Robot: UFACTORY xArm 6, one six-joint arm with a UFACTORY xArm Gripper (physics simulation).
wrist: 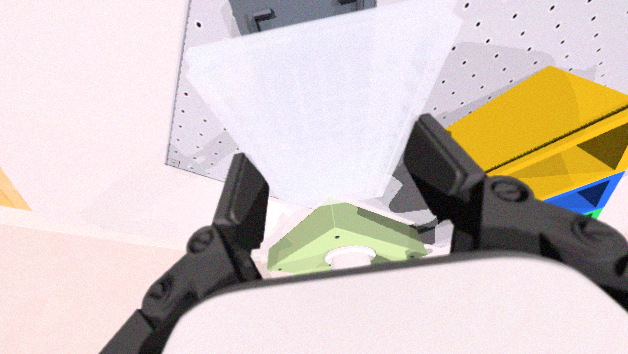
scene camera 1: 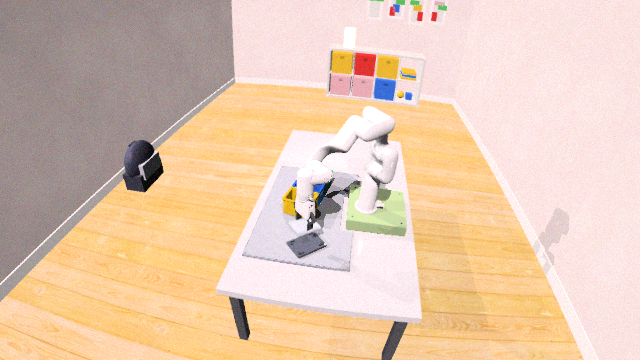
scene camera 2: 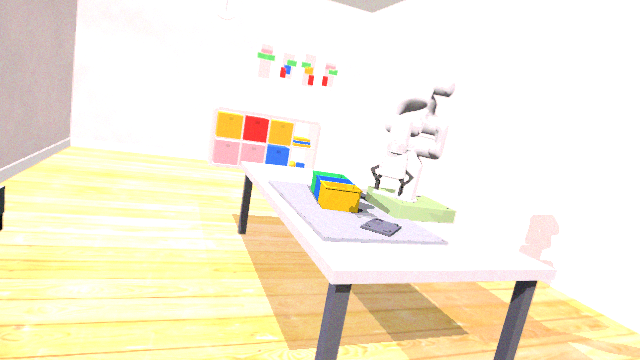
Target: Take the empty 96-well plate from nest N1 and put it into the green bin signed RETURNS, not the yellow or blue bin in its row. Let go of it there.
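Places are measured from the arm's base along level axes (x right, y ahead, z up), in centimetres.
Pixels of known places: gripper, between the fingertips: (wrist: 330,155) (scene camera 1: 304,224) (scene camera 2: 387,193); arm's base, origin of its link: (wrist: 349,254) (scene camera 1: 366,206) (scene camera 2: 403,198).
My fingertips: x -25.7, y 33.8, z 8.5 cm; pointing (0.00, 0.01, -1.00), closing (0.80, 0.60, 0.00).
Observation:
Ahead of a thing's pixels: the offset from my fingertips to its top centre. "pt": to the spot under its first point. Level surfaces: height alone.
My gripper (scene camera 1: 305,221) (scene camera 2: 389,189) (wrist: 330,155) is shut on the whitish 96-well plate @[dy -0.5, dx +0.3, dz +1.4 cm] (scene camera 1: 298,227) (wrist: 320,85), held by its sides above the mat. In scene camera 2 the plate is hard to make out against the white. Nest N1 @[dy -1.3, dx +0.9, dz -12.8 cm] (scene camera 1: 306,245) (scene camera 2: 381,227) (wrist: 310,10), a dark flat holder, is empty and apart from the plate. The green bin (scene camera 2: 327,175) (wrist: 595,215) is at the far end of the bin row, mostly hidden by the arm in scene camera 1. The blue bin @[pt dy +5.4, dx +43.8, dz -12.0 cm] (scene camera 2: 316,192) (wrist: 582,196) is in the middle, the yellow bin @[dy -2.1, dx +40.8, dz -4.6 cm] (scene camera 1: 289,202) (scene camera 2: 340,198) (wrist: 540,120) nearest the nest. The RETURNS sign is not readable.
The grey perforated mat @[dz -14.6 cm] (scene camera 1: 270,240) (scene camera 2: 332,232) lies under the nest and bins on the white table @[dz -15.9 cm] (scene camera 1: 280,290) (scene camera 2: 425,260). The arm stands on a light green block (scene camera 1: 375,226) (scene camera 2: 425,212) (wrist: 300,250) beside the mat. The yellow bin stands close to the right finger side in the wrist view.

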